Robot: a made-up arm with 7 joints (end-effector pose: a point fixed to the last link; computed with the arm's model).
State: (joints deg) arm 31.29 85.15 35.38 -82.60 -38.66 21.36 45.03
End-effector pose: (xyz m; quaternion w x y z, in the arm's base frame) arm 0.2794 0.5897 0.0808 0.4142 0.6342 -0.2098 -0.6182
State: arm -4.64 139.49 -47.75 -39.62 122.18 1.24 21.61
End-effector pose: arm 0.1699 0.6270 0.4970 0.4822 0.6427 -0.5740 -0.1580
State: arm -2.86 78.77 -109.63 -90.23 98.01 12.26 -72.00
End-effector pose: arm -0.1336 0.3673 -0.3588 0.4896 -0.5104 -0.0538 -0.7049
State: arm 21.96 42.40 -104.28 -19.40 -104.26 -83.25 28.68
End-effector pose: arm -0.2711 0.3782 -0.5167 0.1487 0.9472 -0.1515 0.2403
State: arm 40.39 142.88 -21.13 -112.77 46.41 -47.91 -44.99
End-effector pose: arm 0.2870 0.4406 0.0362 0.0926 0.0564 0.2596 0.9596
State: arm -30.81 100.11 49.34 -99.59 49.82 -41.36 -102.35
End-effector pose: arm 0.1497 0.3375 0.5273 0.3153 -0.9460 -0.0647 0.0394
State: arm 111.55 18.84 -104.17 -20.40 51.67 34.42 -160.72
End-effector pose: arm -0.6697 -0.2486 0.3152 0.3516 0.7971 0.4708 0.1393
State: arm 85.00 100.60 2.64 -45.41 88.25 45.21 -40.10
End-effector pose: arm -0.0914 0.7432 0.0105 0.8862 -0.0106 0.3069 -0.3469
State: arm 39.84 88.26 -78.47 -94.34 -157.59 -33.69 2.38
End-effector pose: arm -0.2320 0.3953 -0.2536 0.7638 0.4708 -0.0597 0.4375
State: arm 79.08 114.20 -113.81 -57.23 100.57 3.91 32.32
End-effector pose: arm -0.2638 0.5884 0.3813 0.7322 0.2033 0.6340 -0.1434
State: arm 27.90 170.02 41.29 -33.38 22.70 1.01 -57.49
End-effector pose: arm 0.5013 0.1071 0.6951 0.0733 -0.6953 -0.4217 0.5774
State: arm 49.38 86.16 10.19 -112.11 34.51 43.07 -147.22
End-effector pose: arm 0.1851 0.4456 -0.1349 0.3100 0.1422 -0.4404 0.8305
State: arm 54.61 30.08 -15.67 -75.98 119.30 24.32 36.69
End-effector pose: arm -0.1942 0.1807 -0.5065 0.6663 -0.0802 -0.2629 0.6932
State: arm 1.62 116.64 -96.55 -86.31 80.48 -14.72 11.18
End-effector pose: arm -0.0712 0.5929 -0.0481 0.8719 0.0771 -0.1838 -0.4472
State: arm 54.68 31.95 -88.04 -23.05 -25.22 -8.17 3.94
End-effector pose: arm -0.6215 0.1526 -0.3324 0.3143 -0.6723 0.0429 -0.6689
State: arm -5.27 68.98 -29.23 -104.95 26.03 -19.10 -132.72
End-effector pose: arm 0.3726 0.2874 -0.2286 0.3794 -0.5376 -0.1314 0.7415
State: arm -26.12 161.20 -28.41 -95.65 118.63 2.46 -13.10
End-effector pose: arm 0.2130 0.2959 0.5195 0.4072 0.4578 -0.5132 -0.6011
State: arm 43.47 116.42 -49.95 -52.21 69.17 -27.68 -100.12
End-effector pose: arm 0.0028 0.7554 0.0868 0.0574 -0.0495 0.4496 -0.8900
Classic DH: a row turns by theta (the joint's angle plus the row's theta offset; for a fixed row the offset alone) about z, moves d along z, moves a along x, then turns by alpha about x. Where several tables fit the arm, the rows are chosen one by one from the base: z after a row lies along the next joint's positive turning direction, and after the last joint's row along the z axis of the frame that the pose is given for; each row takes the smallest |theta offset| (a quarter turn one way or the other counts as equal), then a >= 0, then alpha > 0; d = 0 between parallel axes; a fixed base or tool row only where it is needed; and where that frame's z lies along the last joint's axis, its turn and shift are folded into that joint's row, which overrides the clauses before.
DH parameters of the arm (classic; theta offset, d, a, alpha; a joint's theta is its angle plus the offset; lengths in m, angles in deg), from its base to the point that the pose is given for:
base (fixed): 0 0.0645 0.0076 -70
joint 1: -90 0.0134 0.0307 -90
joint 2: 70 0.0009 0.0233 90
joint 3: 90 -0.448 0.0456 -90
joint 4: 0 -0.0098 -0.0114 90
joint 5: 0 -0.3444 -0.0297 -90
joint 6: 0 -0.0032 0.0121 90
joint 7: 32.24 0.0312 -0.0088 -33
tool (fixed): -80.17 -0.0304 0 0

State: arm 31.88 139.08 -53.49 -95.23 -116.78 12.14 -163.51
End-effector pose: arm 0.1735 0.5547 0.0820 0.7355 0.0602 -0.1246 -0.6632
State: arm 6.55 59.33 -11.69 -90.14 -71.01 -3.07 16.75
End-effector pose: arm 0.3335 0.3757 -0.2774 0.0827 0.3185 -0.1191 -0.9368
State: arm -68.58 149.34 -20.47 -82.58 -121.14 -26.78 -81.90
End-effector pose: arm -0.0788 0.3004 0.6339 0.1009 0.3166 -0.9431 0.0142
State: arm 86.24 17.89 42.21 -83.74 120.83 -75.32 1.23
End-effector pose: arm -0.4092 0.3049 -0.1699 0.1658 0.9224 -0.3245 0.1280
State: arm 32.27 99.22 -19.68 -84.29 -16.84 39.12 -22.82
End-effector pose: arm 0.1800 0.5955 -0.1347 0.2744 0.1559 0.4181 -0.8518
